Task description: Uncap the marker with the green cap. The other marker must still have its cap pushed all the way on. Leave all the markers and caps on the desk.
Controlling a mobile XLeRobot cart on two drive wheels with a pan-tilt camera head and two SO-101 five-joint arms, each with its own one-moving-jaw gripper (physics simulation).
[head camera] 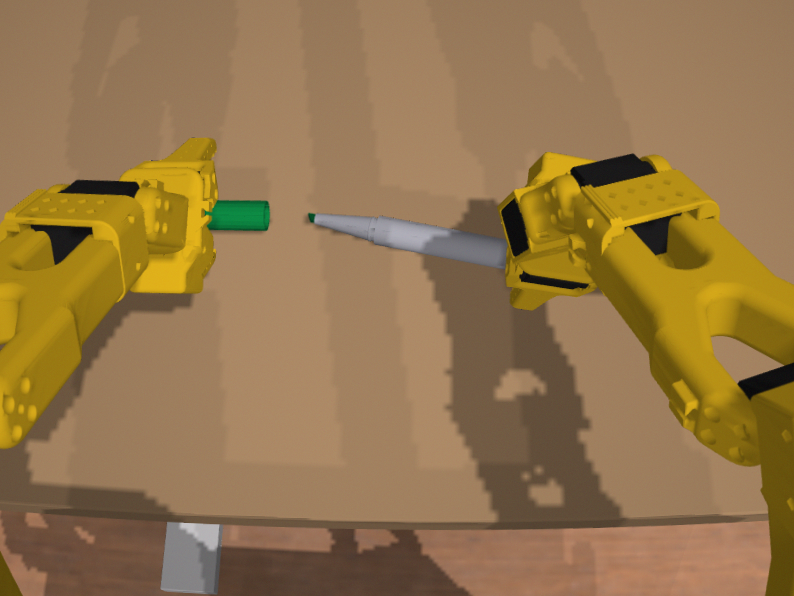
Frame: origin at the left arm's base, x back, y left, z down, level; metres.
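Where they show: left hand, tool point: (209,249).
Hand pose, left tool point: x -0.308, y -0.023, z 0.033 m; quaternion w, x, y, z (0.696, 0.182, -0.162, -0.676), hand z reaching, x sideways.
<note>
Things, the pixels of their top centre, and the offset from my left tool point. Level surfaces: height alone.
- green cap, top centre: (226,207) dx -0.033, dy -0.007, dz +0.003 m
- grey marker body, top centre: (429,231) dx -0.014, dy -0.138, dz +0.003 m
- brown desk, surface height: dz +0.022 m
- reddish floor, surface height: dz +0.743 m
The green cap (239,215) lies on the desk at the left of the middle, off its marker, with its open end facing right. The grey marker body (416,238) lies uncapped to the right of it, its green tip pointing left, with a gap between tip and cap. My left gripper (206,214) is open over the cap's left end, with one jaw swung toward the back. My right gripper (511,259) is open, less widely, over the marker's right end, which it hides. The other marker does not show in the head camera view.
The brown desk (282,397) bears shadows of both arms. Its front edge runs across the lower part of the picture. A grey block (189,558) shows below that edge, over the reddish floor (481,561). The two forearms reach in from the left and right sides.
</note>
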